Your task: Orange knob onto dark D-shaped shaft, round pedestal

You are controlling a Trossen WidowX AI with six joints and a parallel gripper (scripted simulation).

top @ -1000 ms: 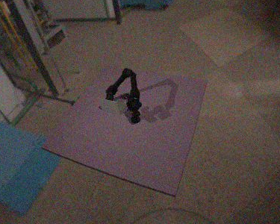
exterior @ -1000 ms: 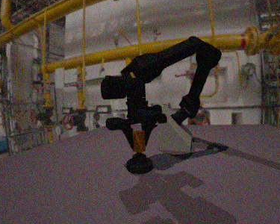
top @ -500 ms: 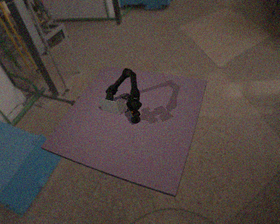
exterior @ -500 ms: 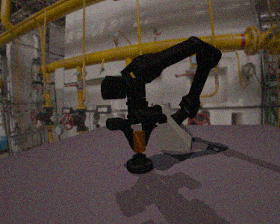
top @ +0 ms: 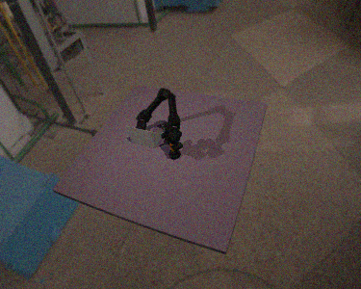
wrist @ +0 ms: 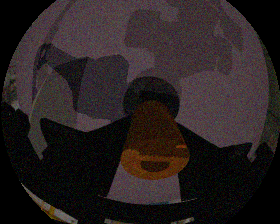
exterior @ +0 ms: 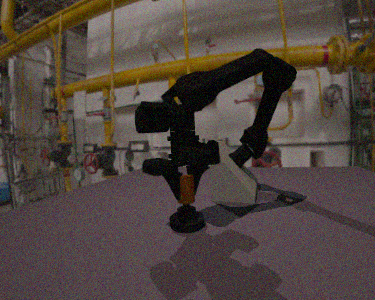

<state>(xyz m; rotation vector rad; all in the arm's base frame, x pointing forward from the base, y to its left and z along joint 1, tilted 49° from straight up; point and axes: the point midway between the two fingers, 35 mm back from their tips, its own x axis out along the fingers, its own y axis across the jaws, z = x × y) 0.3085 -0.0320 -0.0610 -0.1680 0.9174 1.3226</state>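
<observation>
Right now my gripper tip is 20 mm below the orange knob. The rest, counted from my gripper tip: pedestal: 40 mm below.
</observation>
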